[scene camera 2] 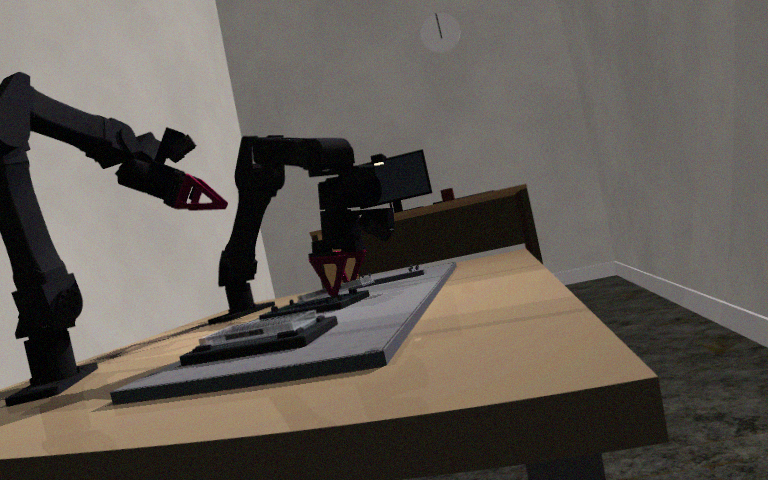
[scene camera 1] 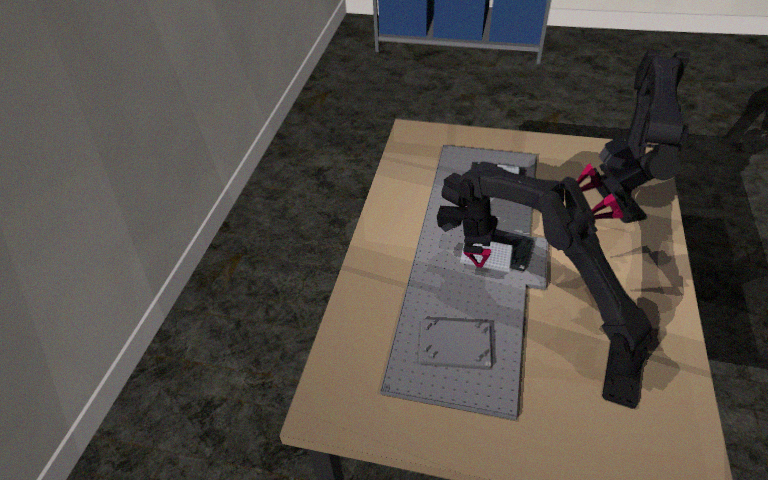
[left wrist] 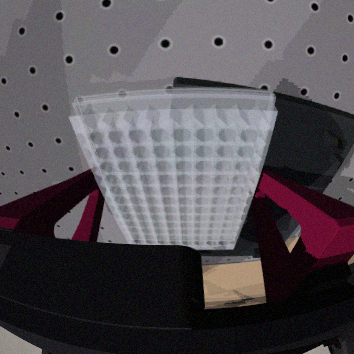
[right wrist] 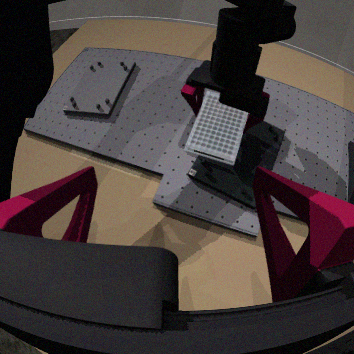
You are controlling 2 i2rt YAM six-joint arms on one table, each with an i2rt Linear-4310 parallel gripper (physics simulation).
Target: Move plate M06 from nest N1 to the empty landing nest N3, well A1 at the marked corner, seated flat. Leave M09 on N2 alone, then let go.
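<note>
Plate M06 point(scene camera 1: 497, 257) point(left wrist: 175, 165) point(right wrist: 218, 130), a clear white well plate, is gripped across its short width by my left gripper point(scene camera 1: 478, 258) point(scene camera 2: 336, 272) point(left wrist: 176, 173). It hangs low over the grey perforated base point(scene camera 1: 430, 390) point(right wrist: 147, 116) and partly overhangs the black nest N1 point(scene camera 1: 522, 248) point(left wrist: 305, 133) point(right wrist: 228, 180). The empty grey nest N3 point(scene camera 1: 455, 342) point(right wrist: 100, 88) lies apart, with pins at its corners. Plate M09 point(scene camera 2: 258, 326) point(scene camera 1: 510, 168) sits on nest N2 point(scene camera 2: 263, 342). My right gripper point(scene camera 1: 600, 192) point(scene camera 2: 201, 195) point(right wrist: 174, 175) is open and empty, high off to the side.
The left arm point(scene camera 1: 525, 190) reaches over N2 and hides most of it in scene camera 1. A rack point(scene camera 1: 458, 44) of blue bins stands on the floor beyond the table. A second desk point(scene camera 2: 468, 229) with a monitor point(scene camera 2: 403, 176) stands behind.
</note>
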